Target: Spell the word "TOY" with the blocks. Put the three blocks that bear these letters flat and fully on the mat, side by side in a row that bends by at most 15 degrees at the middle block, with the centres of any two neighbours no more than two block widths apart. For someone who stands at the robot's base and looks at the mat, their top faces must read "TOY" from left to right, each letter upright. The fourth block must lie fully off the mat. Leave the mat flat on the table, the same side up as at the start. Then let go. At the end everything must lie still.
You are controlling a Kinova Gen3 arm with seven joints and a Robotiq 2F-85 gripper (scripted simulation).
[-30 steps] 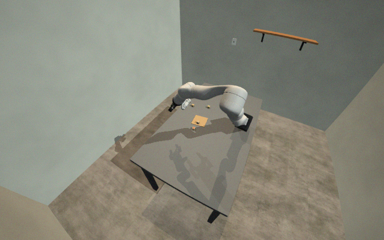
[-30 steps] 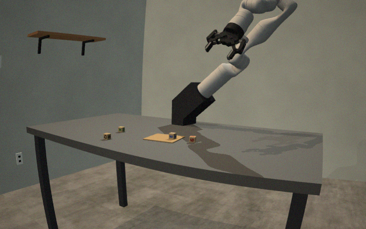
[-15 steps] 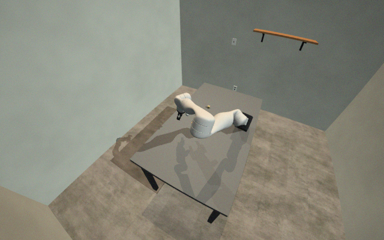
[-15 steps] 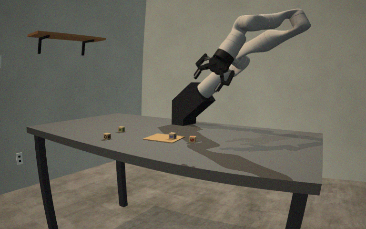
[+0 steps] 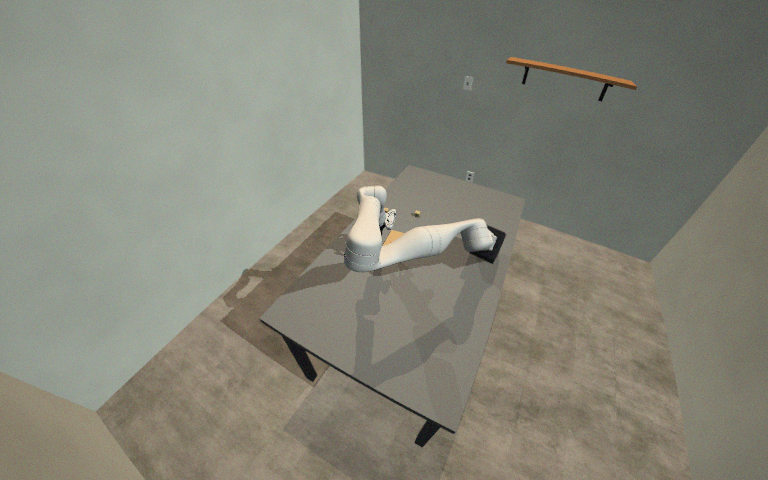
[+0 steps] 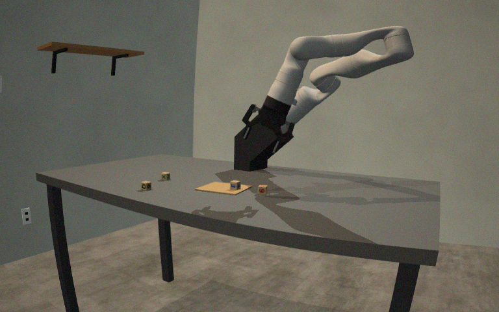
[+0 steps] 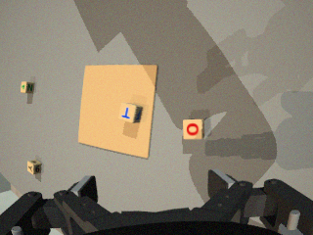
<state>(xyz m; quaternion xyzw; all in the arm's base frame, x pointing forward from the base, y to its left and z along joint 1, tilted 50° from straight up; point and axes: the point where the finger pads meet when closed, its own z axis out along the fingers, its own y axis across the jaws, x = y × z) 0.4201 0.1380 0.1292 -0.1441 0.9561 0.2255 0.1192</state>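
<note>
My gripper is now 30 mm past the block, 10 mm to the left of it and 140 mm above it. Round my hand: tan mat: 20 mm behind, 140 mm to the right, 150 mm below.
</note>
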